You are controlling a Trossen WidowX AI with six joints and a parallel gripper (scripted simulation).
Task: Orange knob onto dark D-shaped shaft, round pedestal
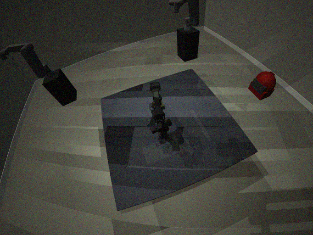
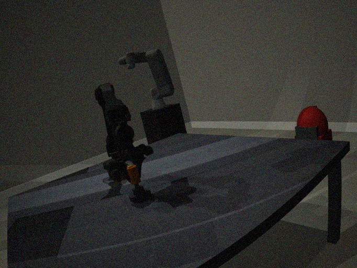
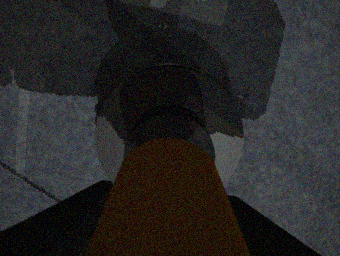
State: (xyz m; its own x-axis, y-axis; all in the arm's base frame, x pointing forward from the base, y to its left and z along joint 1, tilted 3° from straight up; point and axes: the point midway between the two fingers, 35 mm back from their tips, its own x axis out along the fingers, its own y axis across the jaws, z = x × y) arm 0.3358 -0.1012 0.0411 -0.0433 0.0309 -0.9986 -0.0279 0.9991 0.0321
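Now: gripper tip 4 cm above the pedestal. Round my gripper tip: orange knob (2 cm above).
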